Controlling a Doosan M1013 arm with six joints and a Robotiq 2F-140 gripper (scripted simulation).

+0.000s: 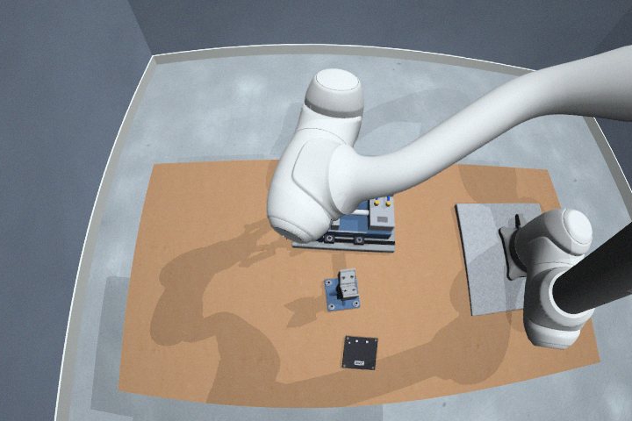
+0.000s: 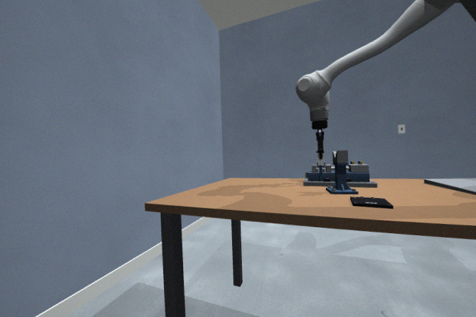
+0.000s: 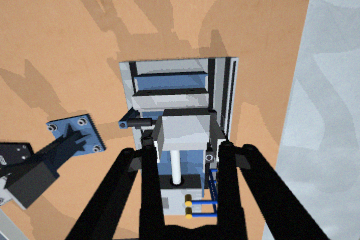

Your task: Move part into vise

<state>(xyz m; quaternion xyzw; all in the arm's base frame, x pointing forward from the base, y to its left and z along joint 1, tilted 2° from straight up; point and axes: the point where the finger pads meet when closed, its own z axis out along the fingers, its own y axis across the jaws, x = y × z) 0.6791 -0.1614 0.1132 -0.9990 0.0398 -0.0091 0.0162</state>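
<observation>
Now: the part 30 mm below my hand. The rest, counted from my hand: cylinder rod (80 mm behind, 30 mm to the left, 50 mm below); work stop (10 mm ahead, 70 mm to the left, 30 mm below); fixed jaw (30 mm ahead, 20 mm to the left, 50 mm below).
</observation>
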